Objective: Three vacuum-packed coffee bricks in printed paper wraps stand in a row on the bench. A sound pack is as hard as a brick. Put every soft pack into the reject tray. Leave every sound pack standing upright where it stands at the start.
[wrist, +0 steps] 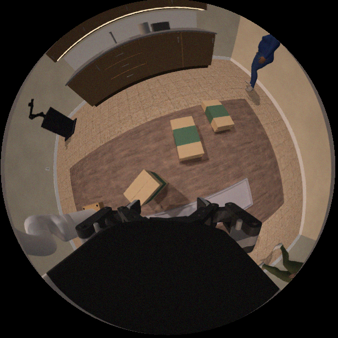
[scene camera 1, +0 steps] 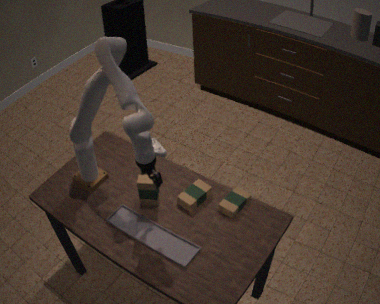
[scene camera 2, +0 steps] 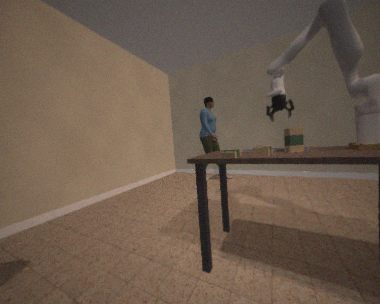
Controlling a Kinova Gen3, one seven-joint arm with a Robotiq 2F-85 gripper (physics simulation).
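Seen in the pictures: gripper, fingertip midpoint: (scene camera 1: 150, 180) (scene camera 2: 280, 119); arm's base, origin of the base link: (scene camera 1: 90, 174) (scene camera 2: 370, 142).
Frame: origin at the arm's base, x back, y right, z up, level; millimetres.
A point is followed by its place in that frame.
Note:
One coffee pack (scene camera 1: 148, 191) @[x -343, y -59, z 58 mm] (scene camera 2: 294, 140) @[x -322, y -104, z 36 mm] (wrist: 145, 187), tan with a green band, stands upright nearest the arm's base. A second pack (scene camera 1: 194, 196) @[x -491, y -180, z 15 mm] (scene camera 2: 262, 150) @[x -470, y -273, z -1 mm] (wrist: 187, 138) lies flat on the bench in the middle of the row. The third pack (scene camera 1: 234, 202) @[x -646, y -254, z 8 mm] (scene camera 2: 231, 153) @[x -616, y -344, z -7 mm] (wrist: 217, 116) lies flat at the far end. The grey reject tray (scene camera 1: 175, 246) @[x -569, y 51, z -31 mm] (wrist: 235, 195) holds no pack in the parts that show. My gripper (scene camera 1: 156, 180) @[x -387, y -42, z 168 mm] (scene camera 2: 280, 116) @[x -387, y -42, z 168 mm] (wrist: 168, 205) is open and empty. It hangs above the bench, higher than the standing pack and a little to its side, not touching it.
The wooden bench (scene camera 1: 260, 220) @[x -777, y -263, z -34 mm] (scene camera 2: 320, 160) @[x -243, y -332, z -46 mm] carries the packs, tray and arm base (scene camera 1: 101, 178) @[x -62, y -22, z -4 mm]. The tray lies in front of the row. The gripper body hides part of the tray in the wrist view. A person (scene camera 2: 208, 125) stands beyond the bench; another (wrist: 262, 57) shows in the wrist view.

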